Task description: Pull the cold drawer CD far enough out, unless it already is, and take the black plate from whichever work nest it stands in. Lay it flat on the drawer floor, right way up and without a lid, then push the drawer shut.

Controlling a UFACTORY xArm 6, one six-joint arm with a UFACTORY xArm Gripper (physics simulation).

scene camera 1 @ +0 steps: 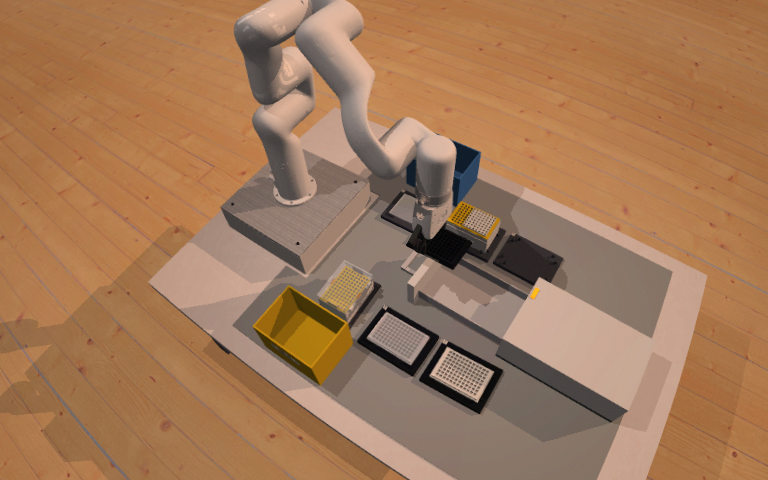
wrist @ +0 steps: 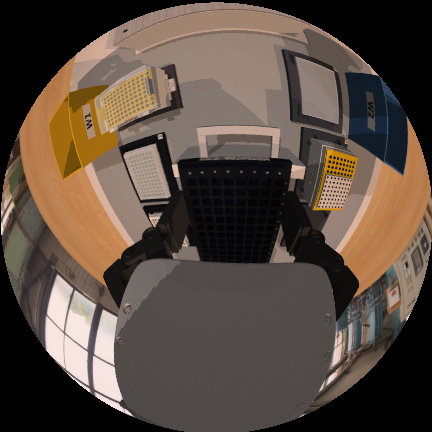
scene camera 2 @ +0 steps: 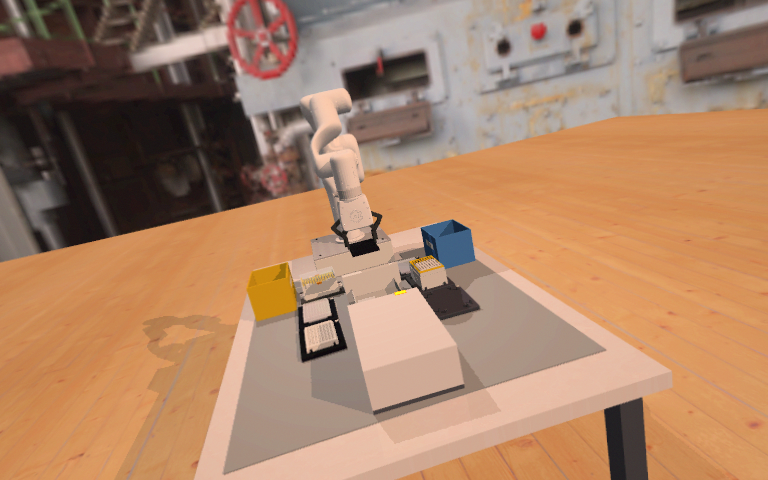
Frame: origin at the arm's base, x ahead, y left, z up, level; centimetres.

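Where they show: gripper, fingertip midpoint: (scene camera 1: 429, 238) (wrist: 234, 203) (scene camera 2: 362, 245); arm's base, origin of the base link: (scene camera 1: 295, 190) (scene camera 2: 350, 238).
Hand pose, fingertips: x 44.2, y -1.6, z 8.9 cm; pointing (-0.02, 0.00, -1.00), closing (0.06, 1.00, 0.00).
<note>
Each offset is from my fingertips to the top centre of the thing. "spot": to the spot under its first point.
The black plate {dz +1.2, dx +2.6, dy -0.2 cm} (scene camera 1: 451, 247) (scene camera 2: 363, 247) (wrist: 235, 205) is held level, wells up, with no lid on it. My gripper (scene camera 1: 438, 243) (scene camera 2: 362, 243) (wrist: 234, 203) is shut on its two long sides. Plate and gripper hang above the front end of the cold drawer (scene camera 1: 416, 284) (scene camera 2: 370, 280) (wrist: 297, 171), apart from it. The drawer is pulled out of its white housing {spot: dz -7.7, dx +41.0, dy -2.7 cm} (scene camera 1: 577, 339) (scene camera 2: 402, 339), and its visible floor is bare. The plate hides part of the drawer front. The drawer handle {spot: dz -10.4, dx -3.1, dy -4.5 cm} (scene camera 1: 408, 270) (wrist: 237, 131) points to the robot base.
An empty dark nest {dz -15.7, dx +21.9, dy +18.4 cm} (scene camera 1: 526, 259) (scene camera 2: 453, 300) lies beside the drawer. A yellow-and-white rack {dz -10.2, dx +4.0, dy +18.6 cm} (scene camera 1: 474, 219) (scene camera 2: 427, 270) (wrist: 335, 180) and blue bin {dz -5.9, dx -12.8, dy +32.9 cm} (scene camera 1: 467, 175) (scene camera 2: 448, 244) (wrist: 370, 117) stand on that side. Opposite are a yellow bin {dz -5.9, dx -15.5, dy -32.1 cm} (scene camera 1: 303, 333) (scene camera 2: 272, 294), lidded rack {dz -10.1, dx -14.4, dy -16.1 cm} (scene camera 1: 346, 287) and two pale plates {dz -15.2, dx +2.8, dy -19.3 cm} (scene camera 1: 398, 337) {dz -15.2, dx +20.6, dy -19.9 cm} (scene camera 1: 461, 373).
</note>
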